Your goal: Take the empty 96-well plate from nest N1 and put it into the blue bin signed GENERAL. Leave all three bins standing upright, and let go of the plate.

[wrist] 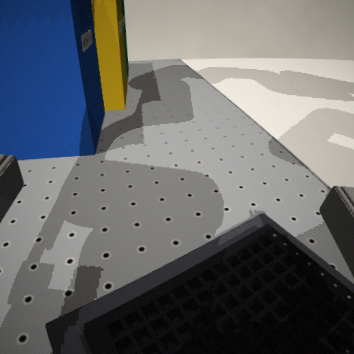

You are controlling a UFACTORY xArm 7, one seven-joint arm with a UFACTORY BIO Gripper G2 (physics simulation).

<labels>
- my gripper: 179,183
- black 96-well plate: 262,286
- blue bin: 59,110
</labels>
